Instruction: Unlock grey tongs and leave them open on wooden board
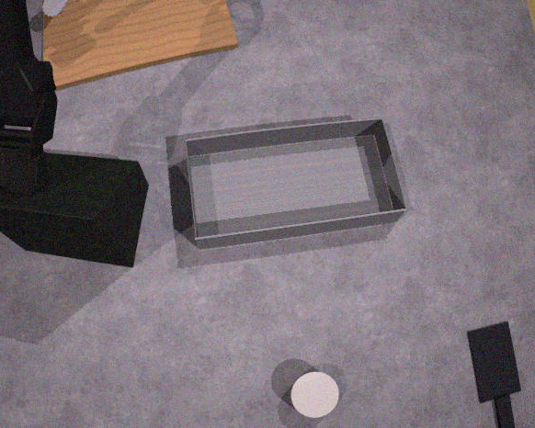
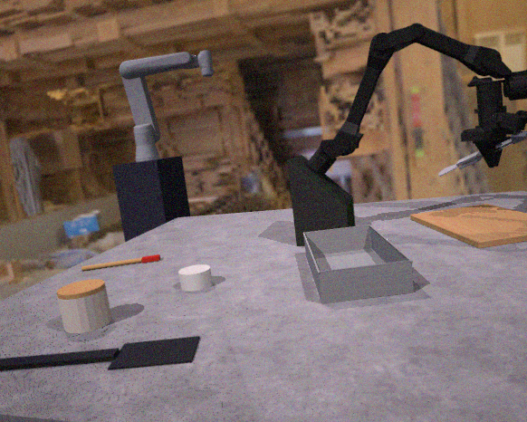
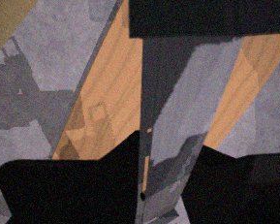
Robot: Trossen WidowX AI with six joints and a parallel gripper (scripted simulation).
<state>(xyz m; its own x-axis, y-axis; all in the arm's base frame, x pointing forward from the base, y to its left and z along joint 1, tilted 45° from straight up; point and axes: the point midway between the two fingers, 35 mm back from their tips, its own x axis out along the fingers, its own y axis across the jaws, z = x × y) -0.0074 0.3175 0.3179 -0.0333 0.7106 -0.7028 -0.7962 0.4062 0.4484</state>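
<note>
My gripper tip is 1 cm short of the wooden board, 3 cm to the left of it and 14 cm above it. From my gripper tip the other things lie so: roasting tin 35 cm ahead, 33 cm to the right, 12 cm below; white disc 42 cm ahead, 63 cm to the right, 13 cm below; black flat spatula 73 cm ahead, 63 cm to the right, 14 cm below.
</note>
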